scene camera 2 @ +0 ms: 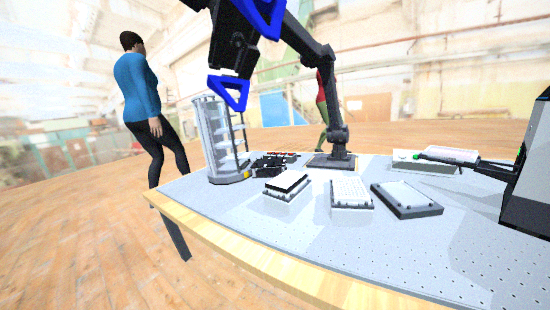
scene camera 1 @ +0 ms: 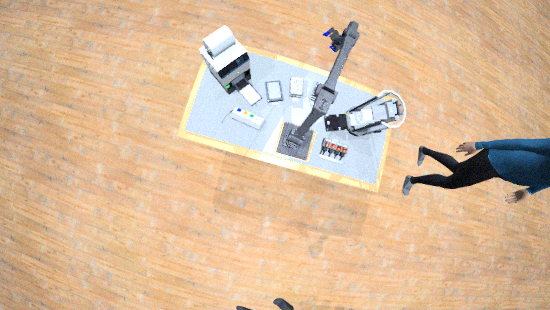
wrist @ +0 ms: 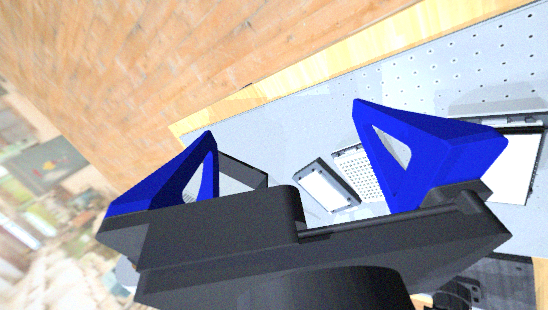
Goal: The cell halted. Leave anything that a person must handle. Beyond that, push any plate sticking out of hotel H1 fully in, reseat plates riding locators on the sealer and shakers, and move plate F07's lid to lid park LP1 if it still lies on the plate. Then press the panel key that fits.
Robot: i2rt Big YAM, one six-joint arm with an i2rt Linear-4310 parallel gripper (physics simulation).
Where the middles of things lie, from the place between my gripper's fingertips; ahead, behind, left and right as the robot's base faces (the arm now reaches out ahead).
Right now the lidded plate (wrist: 510, 177) is 240 mm behind my hand, 110 mm to the right of it and 240 mm below it. Round my hand: plate hotel (scene camera 2: 214, 118) 320 mm behind, 500 mm to the right, 110 mm below; then plate sealer (scene camera 2: 523, 186) 360 mm behind, 510 mm to the left, 180 mm below.
